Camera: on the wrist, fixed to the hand. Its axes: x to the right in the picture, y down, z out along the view.
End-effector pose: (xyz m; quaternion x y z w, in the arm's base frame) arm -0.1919 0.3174 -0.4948 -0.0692 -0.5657 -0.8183 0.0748
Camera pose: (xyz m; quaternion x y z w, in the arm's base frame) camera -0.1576 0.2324 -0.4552 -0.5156 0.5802 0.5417 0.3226
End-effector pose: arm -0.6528 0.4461 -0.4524 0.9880 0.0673 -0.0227 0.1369
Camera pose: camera -0.6627 0.3916 -0.3693 -0.6909 -0.7044 -0.1150 0.1151
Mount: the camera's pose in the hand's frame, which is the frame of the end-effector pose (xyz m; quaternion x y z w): -0.0220 0.0728 -0.0647 0.1846 0.2335 -0.6363 0.7117
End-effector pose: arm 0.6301 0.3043 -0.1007 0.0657 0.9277 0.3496 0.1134
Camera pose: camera 0.6379 0.3132 -0.0016 -0.6042 0.7931 0.0207 0.0744
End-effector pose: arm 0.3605 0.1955 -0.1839 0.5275 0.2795 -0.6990 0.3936
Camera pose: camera 0.4585 0.2144 -0.1796 -0.4335 -0.4975 0.6764 0.3273
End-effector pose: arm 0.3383 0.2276 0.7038 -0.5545 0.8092 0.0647 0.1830
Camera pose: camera 0.2637 0.2543 0.7646 -0.8909 0.2778 -0.3493 0.0848
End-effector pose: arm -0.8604 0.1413 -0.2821 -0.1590 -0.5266 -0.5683 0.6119
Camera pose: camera -0.7632 0.1237 -0.2964 0.4676 -0.4380 -0.7337 0.2262
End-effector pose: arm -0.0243 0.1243 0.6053 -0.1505 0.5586 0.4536 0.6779
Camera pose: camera -0.1207 0.1080 0.6256 -0.4433 0.5438 -0.2468 0.6684
